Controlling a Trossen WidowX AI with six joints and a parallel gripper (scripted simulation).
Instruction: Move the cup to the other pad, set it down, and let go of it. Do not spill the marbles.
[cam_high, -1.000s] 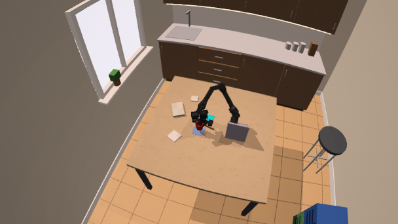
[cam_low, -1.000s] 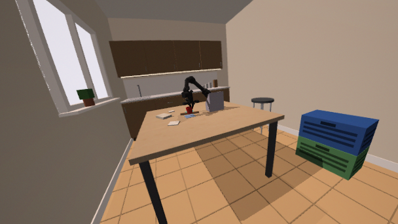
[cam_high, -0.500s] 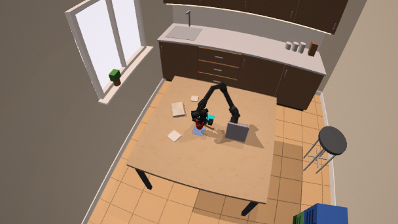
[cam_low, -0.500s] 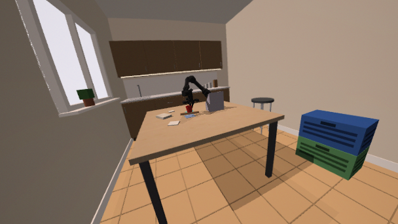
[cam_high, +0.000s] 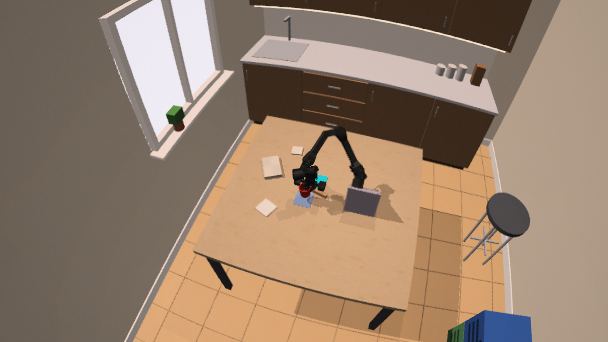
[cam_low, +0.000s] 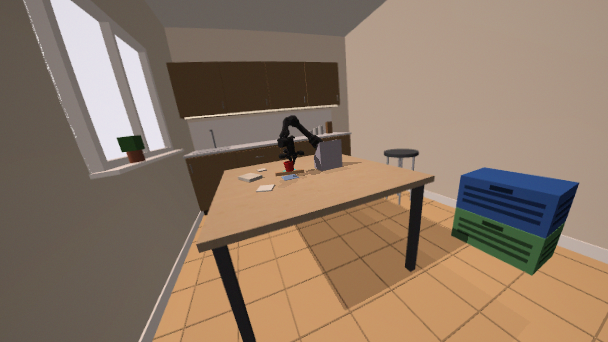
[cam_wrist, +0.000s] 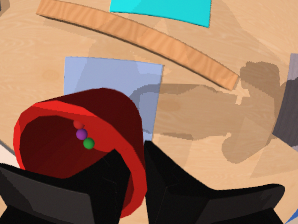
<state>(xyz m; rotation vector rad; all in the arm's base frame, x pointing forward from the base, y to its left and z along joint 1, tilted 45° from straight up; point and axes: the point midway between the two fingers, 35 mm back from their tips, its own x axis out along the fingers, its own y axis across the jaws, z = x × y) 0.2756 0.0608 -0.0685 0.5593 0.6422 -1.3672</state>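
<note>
Now: the cyan pad 16 cm to the right of my gripper tip and 9 cm below it. From my gripper tip the other things lie so: thin wooden bar (2 cm ahead, 8 cm to the right, 8 cm below); red cup (3 cm ahead).
</note>
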